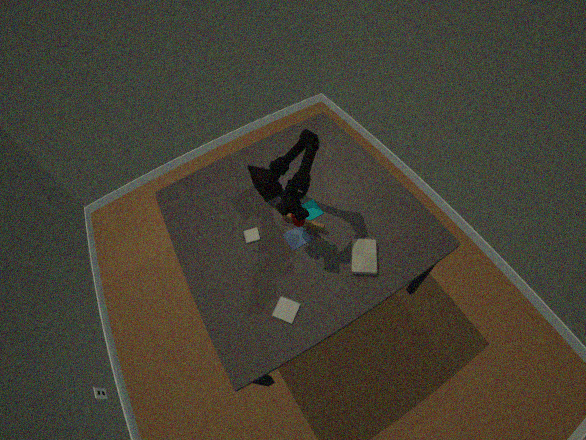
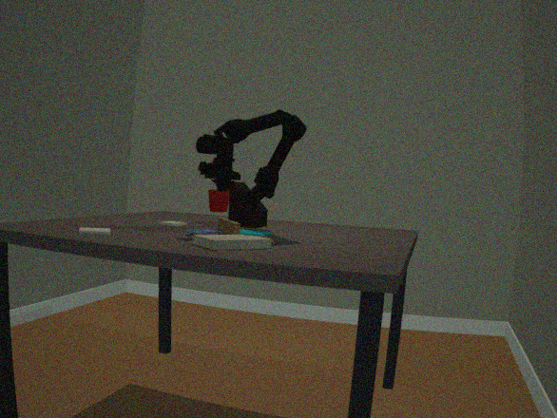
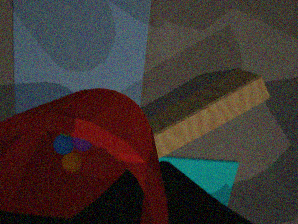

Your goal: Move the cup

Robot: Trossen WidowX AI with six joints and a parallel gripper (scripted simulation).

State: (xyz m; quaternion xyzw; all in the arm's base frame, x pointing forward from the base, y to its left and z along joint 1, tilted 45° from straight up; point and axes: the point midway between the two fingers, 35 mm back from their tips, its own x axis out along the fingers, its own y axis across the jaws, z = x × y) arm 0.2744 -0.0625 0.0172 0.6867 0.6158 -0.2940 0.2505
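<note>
Now: gripper tip 30 mm past the teal pad, 110 mm to the right of it and 120 mm above it. Also, from my gripper tip: red cup 30 mm ahead; then tan wooden block 10 mm ahead, 30 mm to the left, 100 mm below; then blue pad 60 mm ahead, 40 mm to the right, 120 mm below.
</note>
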